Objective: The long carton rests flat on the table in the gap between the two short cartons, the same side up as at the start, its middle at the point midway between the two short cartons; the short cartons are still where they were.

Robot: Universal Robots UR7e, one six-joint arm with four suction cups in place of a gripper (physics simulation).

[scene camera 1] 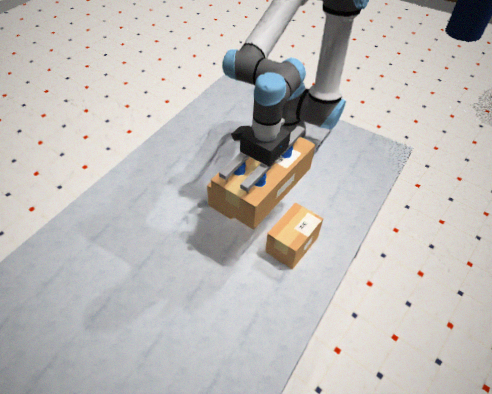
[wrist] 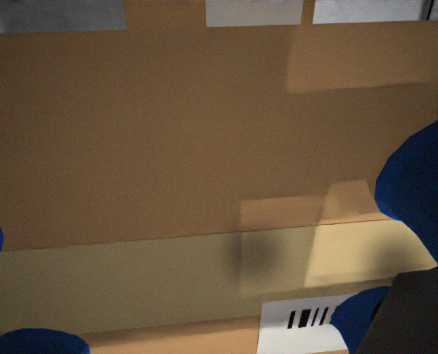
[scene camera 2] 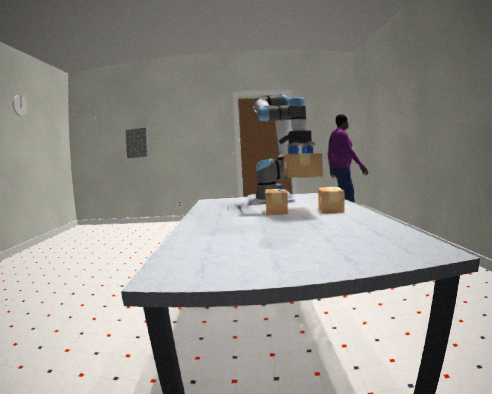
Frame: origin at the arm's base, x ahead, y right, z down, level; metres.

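Seen in the pictures: hand at its tool point: [wrist: 203,250].
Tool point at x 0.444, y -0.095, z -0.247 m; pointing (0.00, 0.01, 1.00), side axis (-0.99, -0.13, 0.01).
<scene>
Pixels of each thing's top centre, then the offset from my tool point to it. Level surfaces: height alone.
- long carton at its top centre: [wrist: 226,284] [scene camera 1: 265,161] [scene camera 2: 300,153] dx -0.007, dy -0.004, dz -0.014 m
- right short carton at its top centre: [scene camera 1: 295,225] [scene camera 2: 330,189] dx +0.034, dy -0.141, dz +0.165 m
- table at its surface level: dz +0.270 m
- left short carton at its top centre: [scene camera 2: 275,190] dx -0.044, dy +0.121, dz +0.165 m
The long carton [scene camera 1: 272,185] [scene camera 2: 303,165] [wrist: 150,150] hangs level under my suction gripper [scene camera 1: 262,166] [scene camera 2: 300,149], clear of the table. Its taped, labelled side is up and the blue cups sit on that face. In scene camera 2 it appears above the gap between the short cartons, its underside higher than their tops. The right short carton [scene camera 1: 295,235] [scene camera 2: 331,200] stands on the table [scene camera 1: 165,295] [scene camera 2: 300,255]. The left short carton [scene camera 1: 223,209] [scene camera 2: 276,202] [wrist: 165,12] stands there too, mostly hidden behind the long one in scene camera 1.
The arm's base [scene camera 2: 266,187] stands at the back of the table, behind the short cartons. A person in a purple top [scene camera 2: 342,150] is beyond the table at the back right, near the door [scene camera 2: 257,145]. A dark blue object [scene camera 1: 467,20] stands on the floor at the upper right.
</scene>
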